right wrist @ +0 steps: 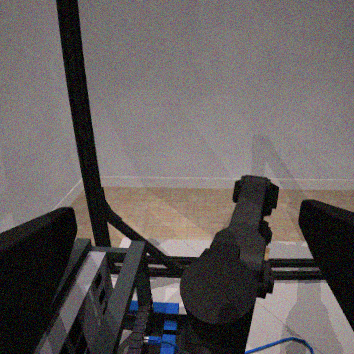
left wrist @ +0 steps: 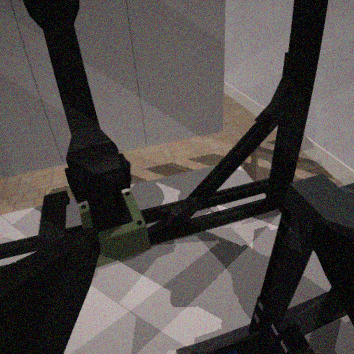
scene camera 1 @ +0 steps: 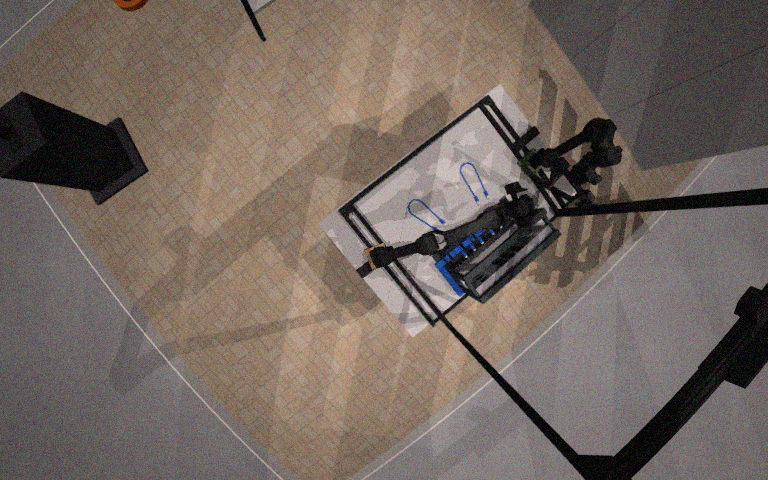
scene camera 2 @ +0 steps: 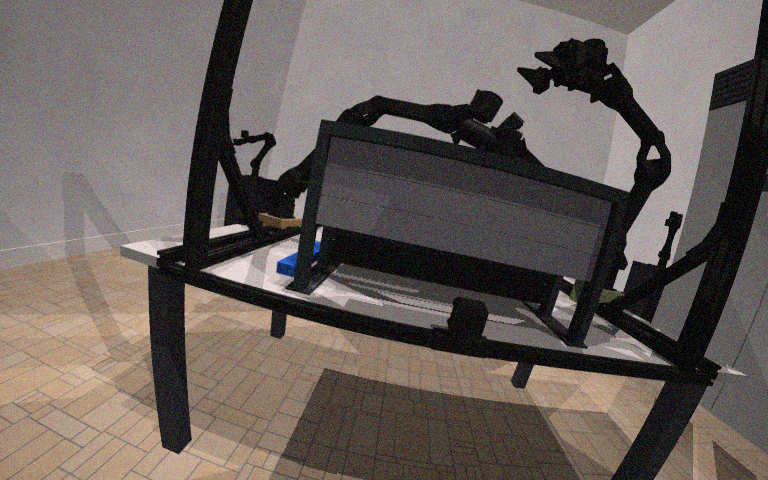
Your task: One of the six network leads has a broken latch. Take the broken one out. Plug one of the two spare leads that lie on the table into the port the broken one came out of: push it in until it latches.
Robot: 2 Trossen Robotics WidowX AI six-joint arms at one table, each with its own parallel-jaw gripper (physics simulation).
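Frame: origin at the left arm's base, x ahead, y left, z up, level; centimetres.
Seen in the pictures: left gripper, fingertip midpoint: (left wrist: 205,235); right gripper, fingertip midpoint: (right wrist: 188,215) (scene camera 1: 556,198) (scene camera 2: 525,62); left arm's base, link origin: (scene camera 1: 377,256) (scene camera 2: 281,216); right arm's base, link origin: (left wrist: 109,214) (scene camera 1: 535,161).
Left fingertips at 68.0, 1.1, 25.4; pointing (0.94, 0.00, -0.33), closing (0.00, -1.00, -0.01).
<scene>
Offsets run from my left fingertips to a thing's top centre, as dx, dy, dz. "*": to the spot under its first point.
The dark rack @[-14.7, -16.1, -3.7] (scene camera 1: 511,259) (scene camera 2: 454,210) (right wrist: 119,281) stands at the table's edge. Blue leads (scene camera 1: 473,238) (right wrist: 168,328) are plugged into its front row; I cannot tell which latch is broken. Two spare blue leads (scene camera 1: 443,221) (scene camera 1: 485,191) lie looped on the table in front of the rack; part of one also shows in the right wrist view (right wrist: 281,342). My left gripper (scene camera 1: 527,202) (scene camera 2: 511,129) (left wrist: 205,235) is open and empty above the rack's end near its corner post. My right gripper (scene camera 2: 539,71) (right wrist: 188,215) is open and empty, held high beyond that end.
A blue block @[* -38.8, -24.9, -25.9] (scene camera 1: 449,278) (scene camera 2: 294,262) lies at the rack's other end. The right arm's green mount (left wrist: 119,239) sits on the black table frame (left wrist: 218,211). A tall black camera post (scene camera 2: 211,119) (right wrist: 81,123) rises at the table's side.
</scene>
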